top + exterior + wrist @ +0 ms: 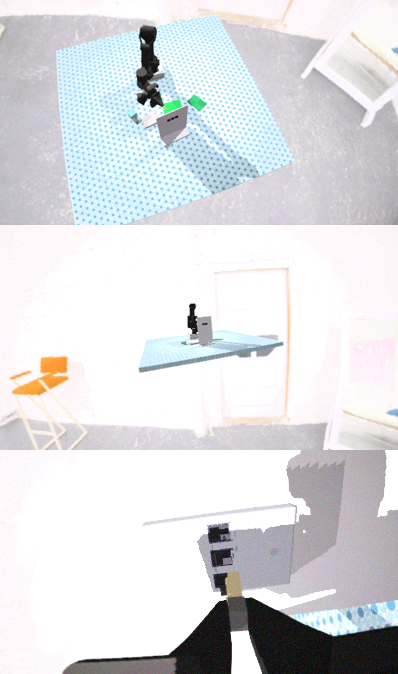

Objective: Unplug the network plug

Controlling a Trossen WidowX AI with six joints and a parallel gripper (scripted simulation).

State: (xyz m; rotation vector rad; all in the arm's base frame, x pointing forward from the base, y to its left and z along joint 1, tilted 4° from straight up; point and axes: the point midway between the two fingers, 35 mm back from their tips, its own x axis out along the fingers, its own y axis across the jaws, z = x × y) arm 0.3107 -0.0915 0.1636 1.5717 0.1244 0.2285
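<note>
Right now the green square is 6 cm behind my gripper tip, 8 cm to the left of it and 21 cm below it. Round my gripper tip: network plug: 1 cm ahead; then upright panel: 9 cm ahead, 1 cm to the left, 8 cm below; then flat white piece: 6 cm behind, 7 cm to the right, 21 cm below.
</note>
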